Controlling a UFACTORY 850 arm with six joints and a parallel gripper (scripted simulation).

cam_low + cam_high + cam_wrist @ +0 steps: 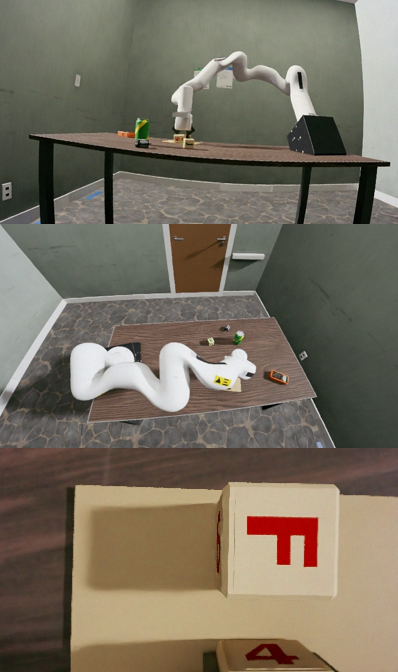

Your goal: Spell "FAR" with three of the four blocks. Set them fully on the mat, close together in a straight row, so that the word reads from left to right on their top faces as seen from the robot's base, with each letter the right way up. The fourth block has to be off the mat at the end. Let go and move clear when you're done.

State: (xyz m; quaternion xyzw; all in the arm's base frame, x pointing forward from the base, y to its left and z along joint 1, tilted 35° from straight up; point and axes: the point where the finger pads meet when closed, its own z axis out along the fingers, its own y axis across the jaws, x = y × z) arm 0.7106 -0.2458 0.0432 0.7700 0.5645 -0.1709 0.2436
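My gripper is now 2 cm above the tan mat. Round my hand: green can: 27 cm to the left, 20 cm ahead, 4 cm above; then dark object: 42 cm to the left, 16 cm ahead, 1 cm below.
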